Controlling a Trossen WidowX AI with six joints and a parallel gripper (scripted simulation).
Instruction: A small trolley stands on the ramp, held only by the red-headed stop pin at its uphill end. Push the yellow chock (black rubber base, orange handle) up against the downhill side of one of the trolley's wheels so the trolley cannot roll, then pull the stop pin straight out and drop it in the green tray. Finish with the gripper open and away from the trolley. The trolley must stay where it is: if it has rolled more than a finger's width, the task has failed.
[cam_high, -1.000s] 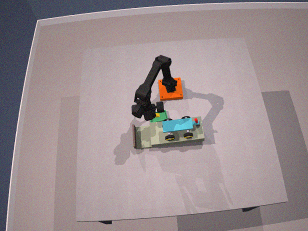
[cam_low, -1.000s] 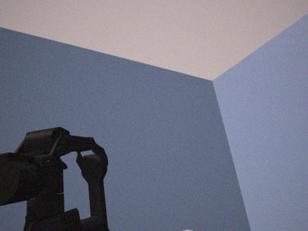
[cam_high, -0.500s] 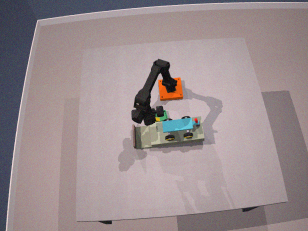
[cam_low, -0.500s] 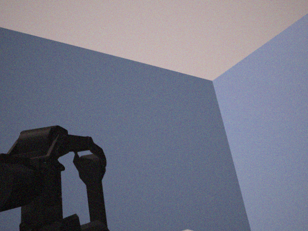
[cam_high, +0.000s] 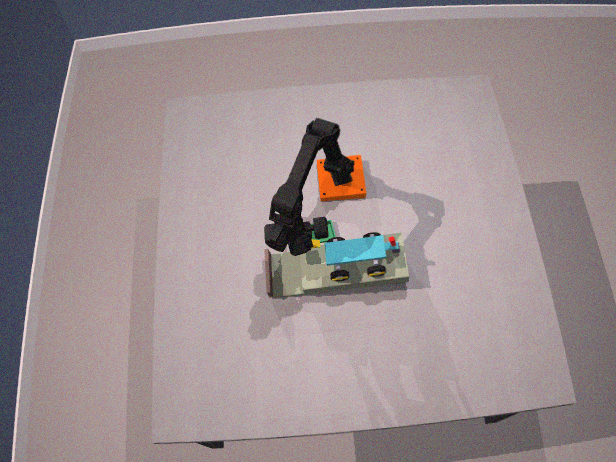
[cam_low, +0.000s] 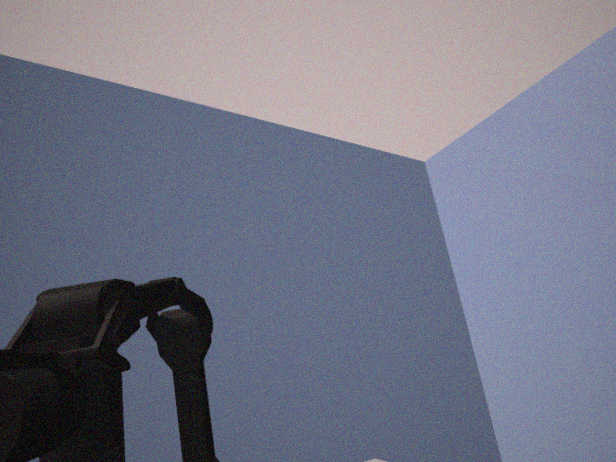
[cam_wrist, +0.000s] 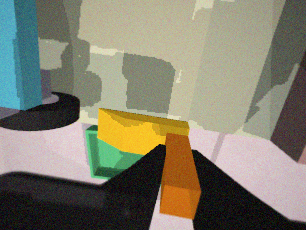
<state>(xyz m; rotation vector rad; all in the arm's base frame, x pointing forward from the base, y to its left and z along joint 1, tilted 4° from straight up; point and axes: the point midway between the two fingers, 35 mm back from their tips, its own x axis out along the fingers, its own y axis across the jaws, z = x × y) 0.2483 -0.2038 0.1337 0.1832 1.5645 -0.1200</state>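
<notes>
The red-headed stop pin lies 90 mm ahead of my gripper tip, 270 mm to the left of it and 10 mm above it. Round my gripper tip: brown end wall (30 mm ahead, 120 mm to the right, 90 mm below); then green tray (70 mm behind, 70 mm to the left, 130 mm below); then yellow chock (20 mm to the left, 10 mm below).
</notes>
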